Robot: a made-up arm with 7 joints.
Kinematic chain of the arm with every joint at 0, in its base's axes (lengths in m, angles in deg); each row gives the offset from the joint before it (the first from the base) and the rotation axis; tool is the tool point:
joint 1: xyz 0 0.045 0 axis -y
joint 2: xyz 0 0.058 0 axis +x
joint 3: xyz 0 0 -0.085 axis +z
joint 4: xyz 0 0 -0.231 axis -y
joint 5: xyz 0 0 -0.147 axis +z
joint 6: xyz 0 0 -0.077 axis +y
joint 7: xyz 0 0 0 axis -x
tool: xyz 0 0 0
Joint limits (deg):
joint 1: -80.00..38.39
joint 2: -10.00..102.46
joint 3: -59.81..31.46
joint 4: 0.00..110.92
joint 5: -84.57..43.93
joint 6: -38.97..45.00
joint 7: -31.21..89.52
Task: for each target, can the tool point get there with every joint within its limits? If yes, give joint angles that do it. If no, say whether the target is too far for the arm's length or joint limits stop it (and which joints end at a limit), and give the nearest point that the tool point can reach.
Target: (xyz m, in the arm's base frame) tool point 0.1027 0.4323 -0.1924
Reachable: yes | joints -59.63 79.58 13.18 87.59 -9.12 23.89 8.07
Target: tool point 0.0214 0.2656 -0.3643
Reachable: yes | joints -33.61 21.87 10.91 86.13 25.77 -21.10 56.18
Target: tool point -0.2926 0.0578 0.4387
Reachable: no: joint limits stop it (at a limit: joint 1, joint 2, joint 3, joint 4) | nearest point 0.0421 0.3099 0.2343 | short by 0.466 m
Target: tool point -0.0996 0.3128 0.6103
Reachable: no: too far | nearest point 0.0362 0.3887 0.2620 | short by 0.381 m
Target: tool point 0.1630 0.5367 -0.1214
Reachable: yes | joints -0.45 85.66 -27.94 55.92 -27.05 34.59 14.34
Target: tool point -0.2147 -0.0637 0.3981
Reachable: no: joint limits stop it (at a limit: joint 1, joint 2, joint 3, joint 4) | nearest point 0.0421 0.3099 0.2343 | short by 0.482 m
